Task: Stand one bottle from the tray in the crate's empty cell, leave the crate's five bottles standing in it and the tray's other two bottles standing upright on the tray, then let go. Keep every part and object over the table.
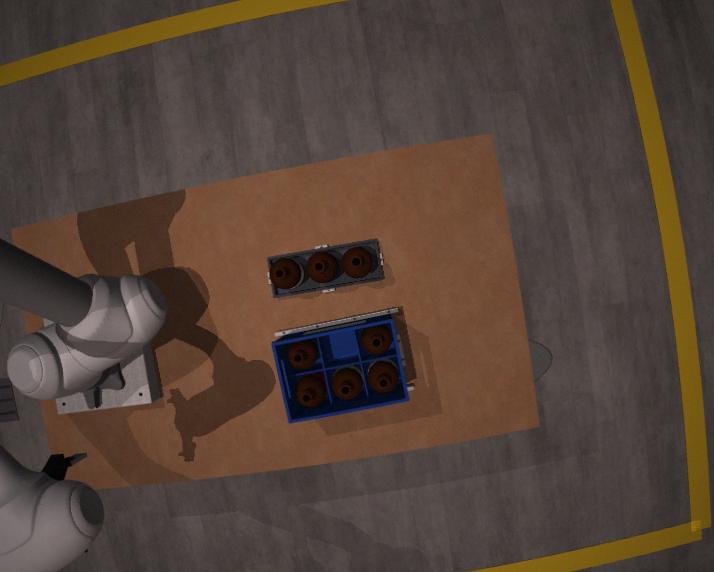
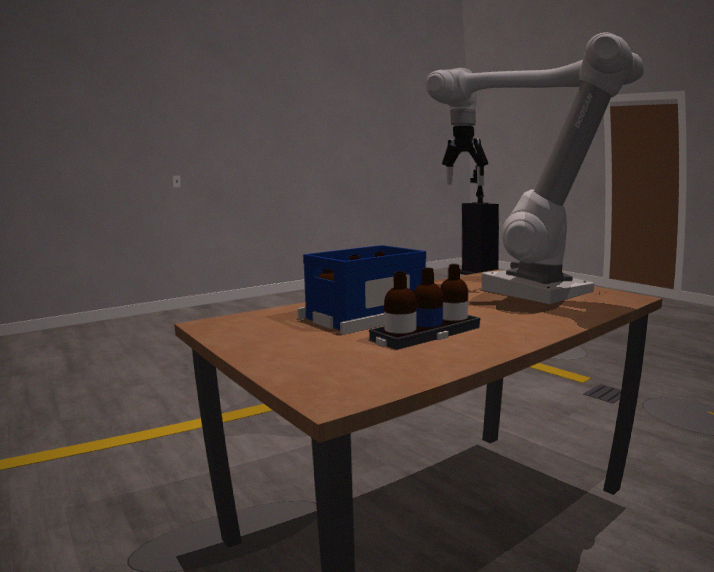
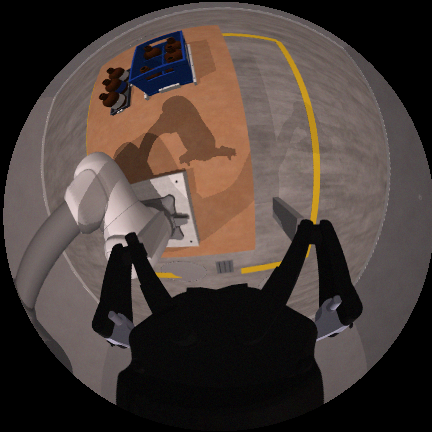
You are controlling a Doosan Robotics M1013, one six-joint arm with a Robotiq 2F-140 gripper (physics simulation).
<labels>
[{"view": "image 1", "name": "white-labelled bottle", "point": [285,273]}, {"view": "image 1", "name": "blue-labelled bottle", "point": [322,267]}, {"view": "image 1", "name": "white-labelled bottle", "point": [357,262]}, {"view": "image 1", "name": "white-labelled bottle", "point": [383,377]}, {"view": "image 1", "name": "blue-labelled bottle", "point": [303,354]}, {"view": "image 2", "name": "my gripper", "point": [465,185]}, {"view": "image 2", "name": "white-labelled bottle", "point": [455,291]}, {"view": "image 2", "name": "blue-labelled bottle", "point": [429,298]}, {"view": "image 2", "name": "white-labelled bottle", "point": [400,302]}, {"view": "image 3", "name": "my gripper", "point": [218,213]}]
</labels>
